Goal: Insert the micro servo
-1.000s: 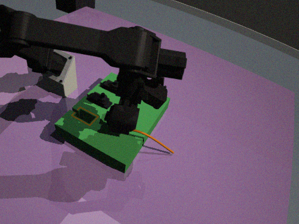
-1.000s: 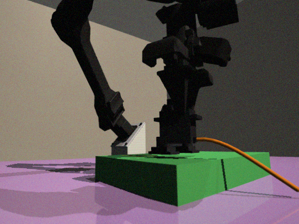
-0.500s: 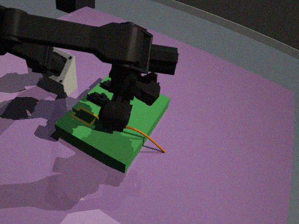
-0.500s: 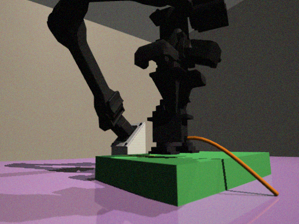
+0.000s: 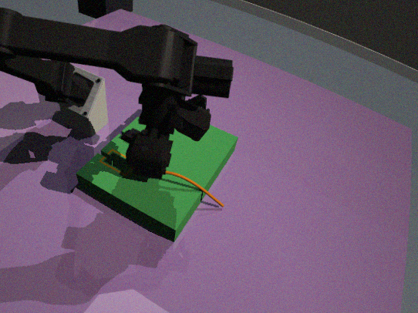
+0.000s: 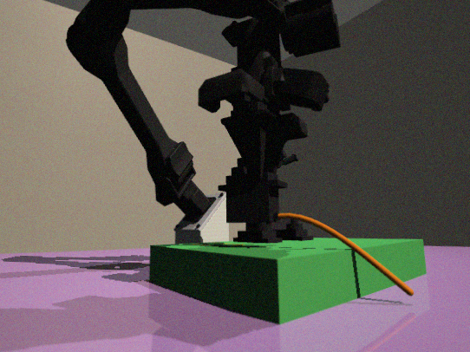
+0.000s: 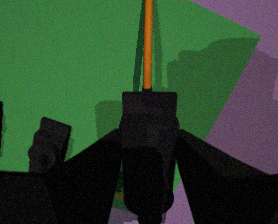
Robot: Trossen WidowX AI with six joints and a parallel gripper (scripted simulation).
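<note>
My gripper tip is now 10 mm short of the green deck, 70 mm to the right of it and 100 mm above it.
</note>
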